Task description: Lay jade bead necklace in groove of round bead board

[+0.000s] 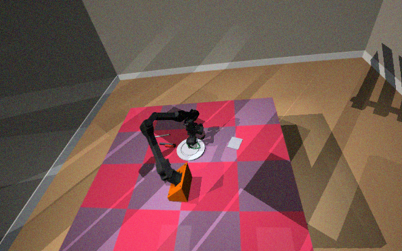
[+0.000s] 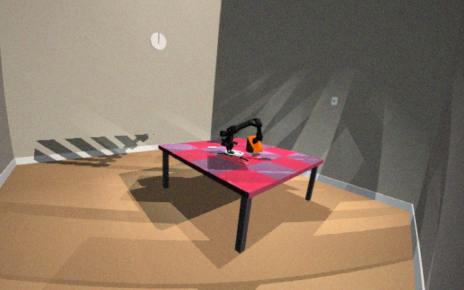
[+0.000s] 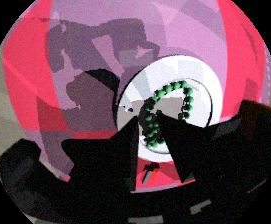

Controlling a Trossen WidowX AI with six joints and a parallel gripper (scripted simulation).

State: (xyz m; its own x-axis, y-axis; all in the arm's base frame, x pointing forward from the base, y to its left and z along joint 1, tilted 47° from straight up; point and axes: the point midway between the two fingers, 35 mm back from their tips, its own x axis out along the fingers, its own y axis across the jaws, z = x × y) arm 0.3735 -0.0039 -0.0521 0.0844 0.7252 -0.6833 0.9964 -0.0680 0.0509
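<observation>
My gripper tip is now 60 mm past the round white bead board, 30 mm to the right of it and 10 mm above it. Also, from my gripper tip: red-handled tool (200 mm to the left, 20 mm below, 10 mm behind); then flat grey pad (290 mm to the right, 20 mm below, 20 mm behind); then thin white rod (270 mm to the left, 100 mm ahead, 20 mm below).
</observation>
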